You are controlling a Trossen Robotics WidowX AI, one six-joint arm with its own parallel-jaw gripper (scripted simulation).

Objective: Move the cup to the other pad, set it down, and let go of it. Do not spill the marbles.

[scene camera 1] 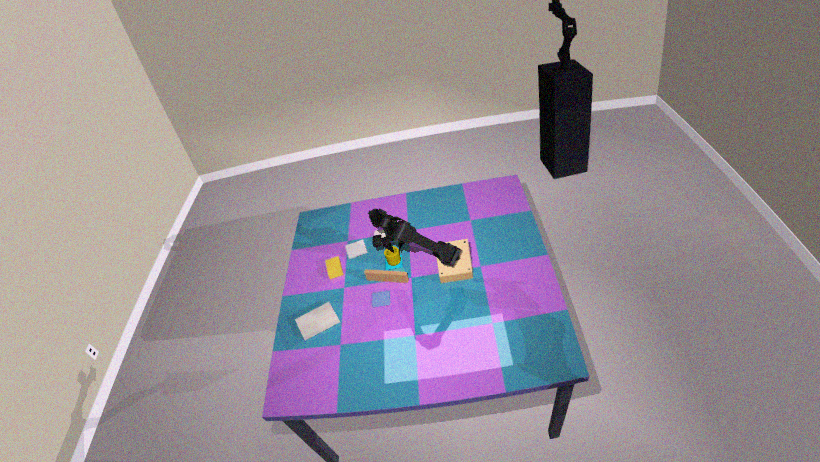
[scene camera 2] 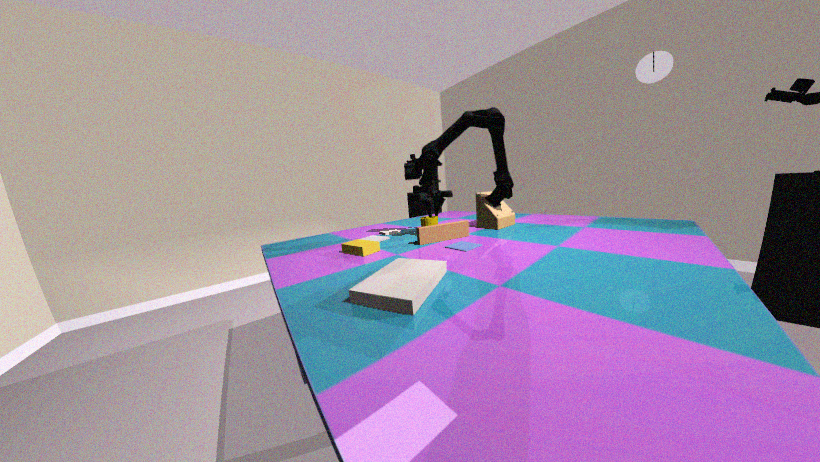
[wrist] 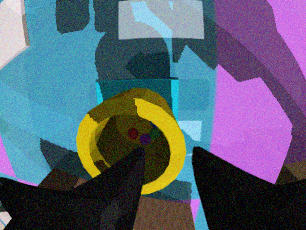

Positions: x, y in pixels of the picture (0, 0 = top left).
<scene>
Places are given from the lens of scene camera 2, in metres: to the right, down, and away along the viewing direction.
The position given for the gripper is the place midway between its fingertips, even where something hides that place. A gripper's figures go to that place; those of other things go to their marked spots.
gripper point(scene camera 2: 433, 216): 0.10, -0.06, 0.88
white block point(scene camera 2: 402, 286): -0.01, 0.09, 0.36
</scene>
